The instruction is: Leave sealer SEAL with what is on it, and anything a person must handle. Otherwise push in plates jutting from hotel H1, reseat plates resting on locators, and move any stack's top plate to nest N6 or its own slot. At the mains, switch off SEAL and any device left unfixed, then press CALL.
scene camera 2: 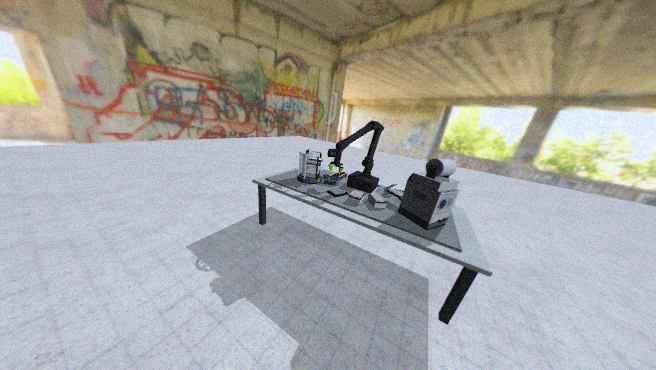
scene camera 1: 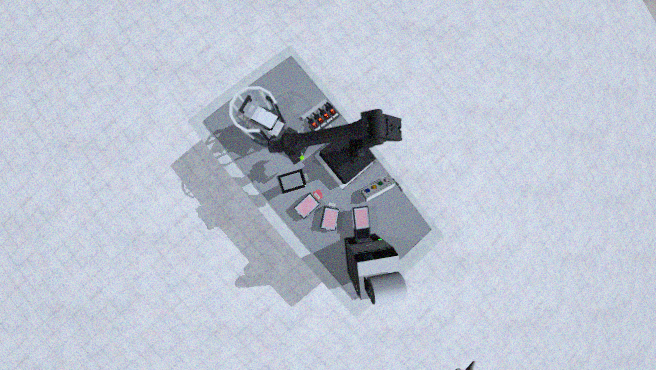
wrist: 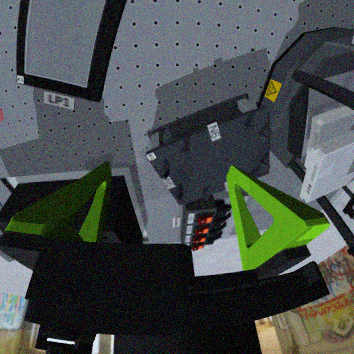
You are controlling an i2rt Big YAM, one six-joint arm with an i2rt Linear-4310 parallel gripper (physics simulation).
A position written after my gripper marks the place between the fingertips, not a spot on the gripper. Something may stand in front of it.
Note:
My gripper [wrist: 171, 168] is open, holding nothing. Also in view: a plate lid [wrist: 60, 47]. Also in view: a lid park LP1 [wrist: 109, 23], a round plate hotel [scene camera 2: 308, 160] and a white roll [scene camera 1: 388, 287].
The round plate hotel is seen too in the wrist view [wrist: 303, 81].

